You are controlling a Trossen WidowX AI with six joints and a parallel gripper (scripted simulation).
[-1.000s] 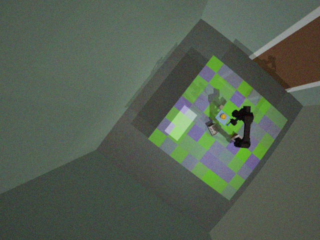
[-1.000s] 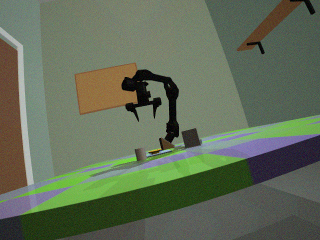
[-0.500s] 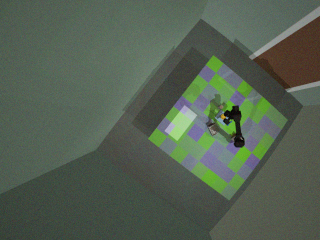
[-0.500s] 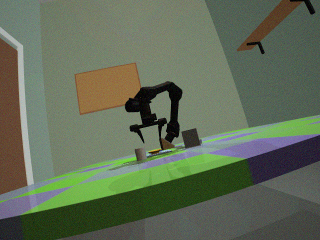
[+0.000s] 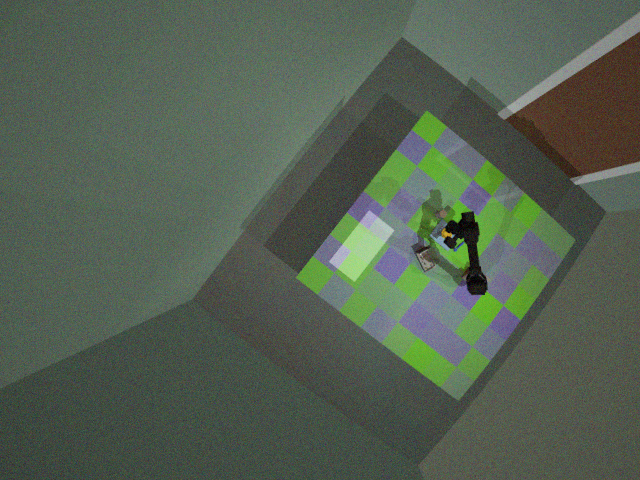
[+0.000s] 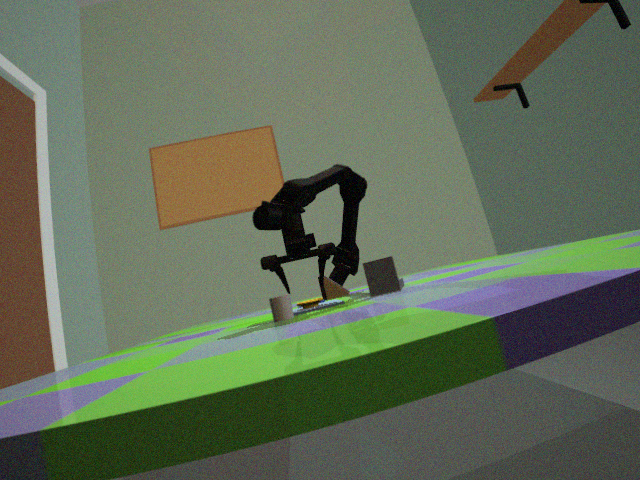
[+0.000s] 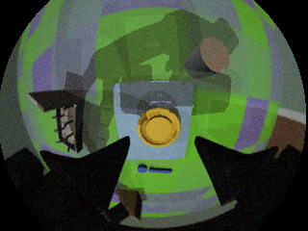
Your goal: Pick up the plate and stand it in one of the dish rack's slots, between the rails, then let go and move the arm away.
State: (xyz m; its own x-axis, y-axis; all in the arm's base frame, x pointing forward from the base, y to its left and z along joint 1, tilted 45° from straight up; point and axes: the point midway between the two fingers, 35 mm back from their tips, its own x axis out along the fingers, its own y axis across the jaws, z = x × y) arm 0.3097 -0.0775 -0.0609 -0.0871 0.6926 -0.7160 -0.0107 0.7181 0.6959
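My gripper tip is 3 cm above the plate. From my gripper tip the other things lie so: dish rack 20 cm to the left, 3 cm below; then blue spoon 12 cm behind, 1 cm to the left, 5 cm below; then beige cylinder 10 cm ahead, 6 cm to the right, 2 cm below.
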